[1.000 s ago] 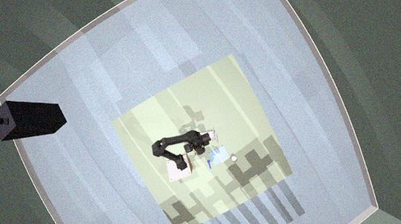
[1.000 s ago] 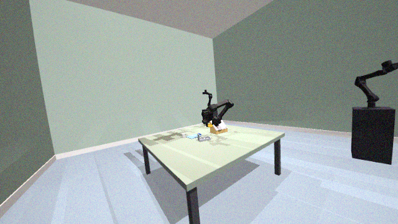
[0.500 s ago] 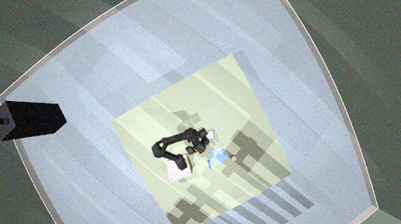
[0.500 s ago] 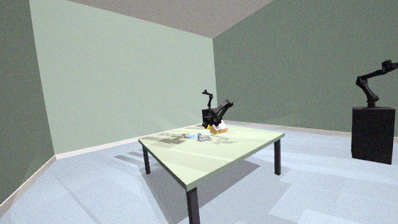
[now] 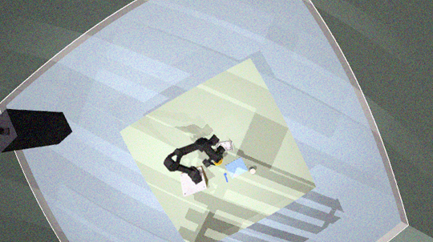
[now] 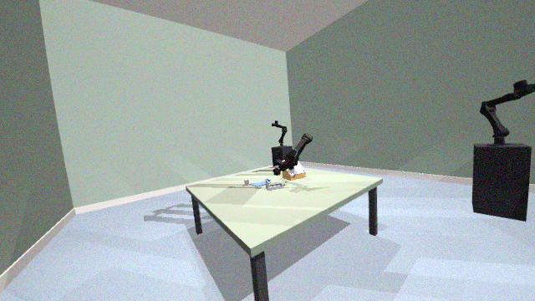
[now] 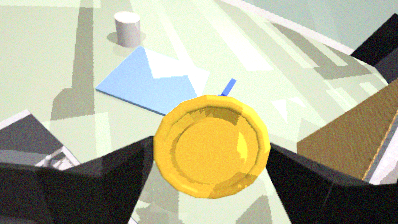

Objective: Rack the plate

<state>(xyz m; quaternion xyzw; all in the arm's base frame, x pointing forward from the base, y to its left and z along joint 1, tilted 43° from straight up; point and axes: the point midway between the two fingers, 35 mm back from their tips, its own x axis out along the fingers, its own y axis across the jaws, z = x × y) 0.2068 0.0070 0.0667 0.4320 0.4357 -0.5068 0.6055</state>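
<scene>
My gripper tip is now 90 mm short of the dish rack, 80 mm above it and 60 mm to the right of it. From my gripper tip the other things lie so: blue mat (150 mm to the right, 100 mm below, 80 mm ahead); white cylinder (230 mm to the right, 170 mm ahead, 80 mm below); yellow plate (10 mm to the left).
</scene>
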